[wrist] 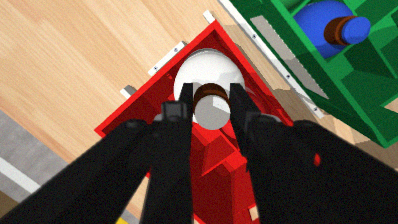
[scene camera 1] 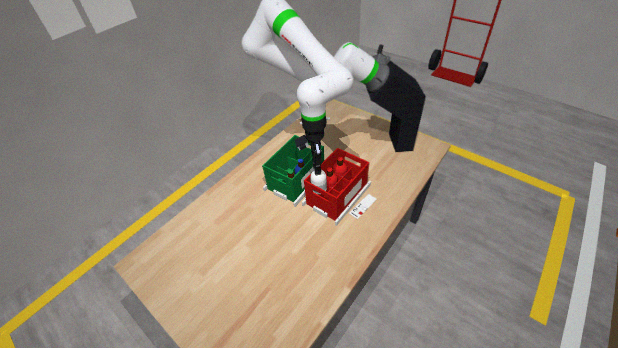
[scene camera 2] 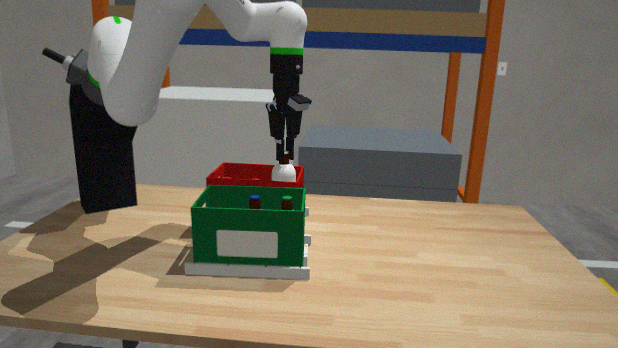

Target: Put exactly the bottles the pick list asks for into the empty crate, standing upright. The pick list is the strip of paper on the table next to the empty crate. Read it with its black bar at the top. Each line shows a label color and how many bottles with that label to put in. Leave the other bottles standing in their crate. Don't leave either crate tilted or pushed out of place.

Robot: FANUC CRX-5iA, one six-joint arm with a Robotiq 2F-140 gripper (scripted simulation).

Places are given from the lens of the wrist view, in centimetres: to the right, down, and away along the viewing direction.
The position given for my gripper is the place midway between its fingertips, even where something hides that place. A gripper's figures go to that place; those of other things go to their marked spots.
my gripper (wrist: 211, 98): 1, -1, 17
white-label bottle (wrist: 211, 72): 1, -3, 18
green crate (wrist: 360, 69): 28, -7, 36
The marked spots on the white-label bottle and the green crate are 33 cm apart.
